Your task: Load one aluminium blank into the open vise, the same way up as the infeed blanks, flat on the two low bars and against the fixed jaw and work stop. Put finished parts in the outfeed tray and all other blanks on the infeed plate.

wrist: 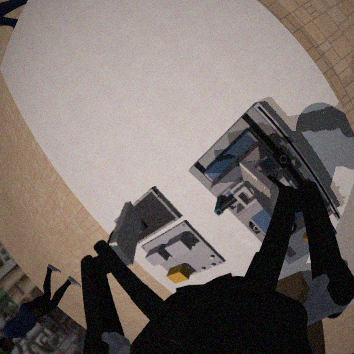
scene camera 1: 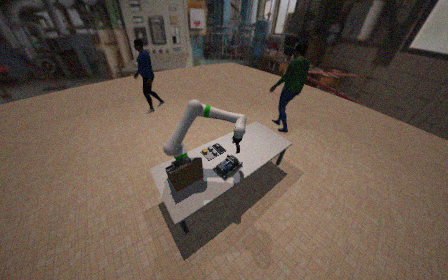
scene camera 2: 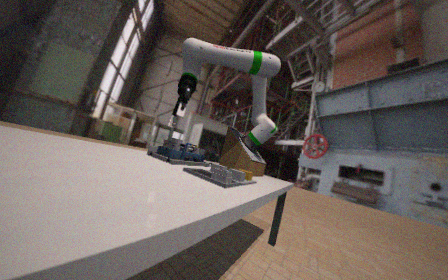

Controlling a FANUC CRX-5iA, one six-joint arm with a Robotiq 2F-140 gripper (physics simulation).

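Places are measured from the arm's base along level axes (x ahead, y left, z up), in millimetres.
Pixels of known places: gripper, fingertip midpoint: (wrist: pixel 187 193) (scene camera 1: pixel 235 148) (scene camera 2: pixel 174 122); arm's base, link origin: (scene camera 1: pixel 184 163) (scene camera 2: pixel 247 144).
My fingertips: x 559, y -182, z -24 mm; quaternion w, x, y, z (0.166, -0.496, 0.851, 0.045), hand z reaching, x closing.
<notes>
For each thing: its top centre in the pictures, then the offset to it from my fingertips. Level surfaces: height alone.
- grey vise, top centre: (wrist: pixel 277 214) (scene camera 2: pixel 185 144) (scene camera 1: pixel 228 161) dz -86, dx -145, dy -36 mm
- yellow block, top centre: (wrist: pixel 176 277) (scene camera 2: pixel 245 170) (scene camera 1: pixel 204 150) dz -141, dx -196, dy +322 mm
- grey part, top centre: (scene camera 2: pixel 223 170) dz -144, dx +1, dy +304 mm
- white table, surface height: dz -185 mm
My gripper (scene camera 1: pixel 238 149) (scene camera 2: pixel 176 120) (wrist: pixel 187 193) is open and empty above the table. In the wrist view its right fingertip overlaps the vise and its left fingertip covers part of the outfeed tray. The blue and grey vise (scene camera 1: pixel 227 166) (scene camera 2: pixel 182 151) (wrist: pixel 260 218) stands on a dark base. Whether a blank lies in it I cannot tell. The light infeed plate (scene camera 1: pixel 210 158) (wrist: pixel 205 258) bears grey blanks (wrist: pixel 187 240) and a yellow block (scene camera 1: pixel 204 151) (scene camera 2: pixel 248 175) (wrist: pixel 178 273). The dark outfeed tray (scene camera 1: pixel 222 150) (scene camera 2: pixel 197 173) (wrist: pixel 170 203) lies beside the plate; a grey part (scene camera 2: pixel 220 174) stands at the tray.
A brown box (scene camera 1: pixel 186 175) (scene camera 2: pixel 239 154) (wrist: pixel 294 288) stands near the arm's base, on the white table (scene camera 1: pixel 265 145) (scene camera 2: pixel 100 200) (wrist: pixel 125 100). A person in blue (scene camera 1: pixel 144 65) (wrist: pixel 20 320) and a person in green (scene camera 1: pixel 295 75) are on the floor beyond the table.
</notes>
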